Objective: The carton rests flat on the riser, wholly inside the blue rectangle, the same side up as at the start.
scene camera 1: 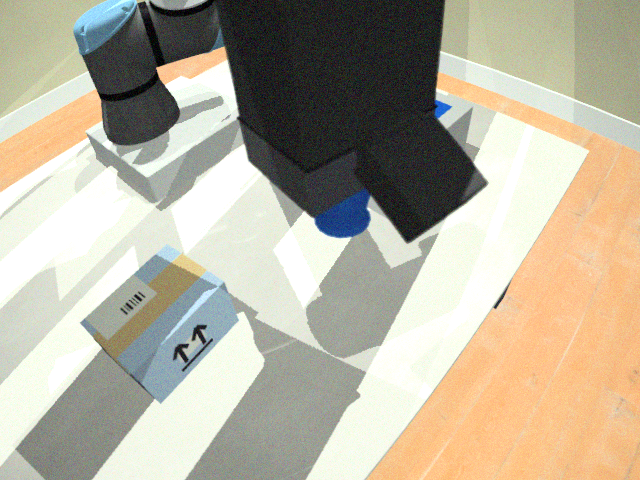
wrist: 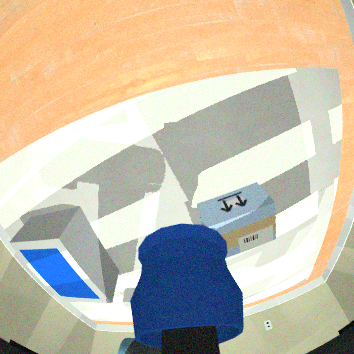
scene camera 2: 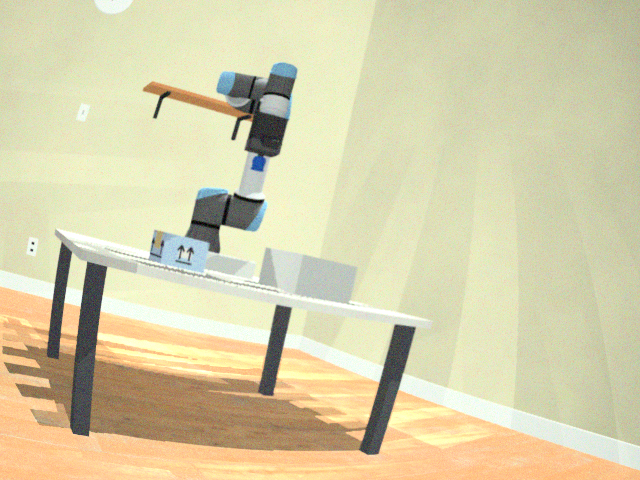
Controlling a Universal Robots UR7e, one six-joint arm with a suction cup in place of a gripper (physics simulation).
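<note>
There's a carton (scene camera 1: 158, 325) resting on the table, and you'd find the carton (wrist: 245, 217), (scene camera 2: 169, 249) in those views too. A grey riser (scene camera 2: 299, 274), (scene camera 1: 455, 115), (wrist: 61, 248) is resting on the table as well. As for my suction cup (scene camera 1: 351, 217), (wrist: 184, 281), it's holding nothing.
</note>
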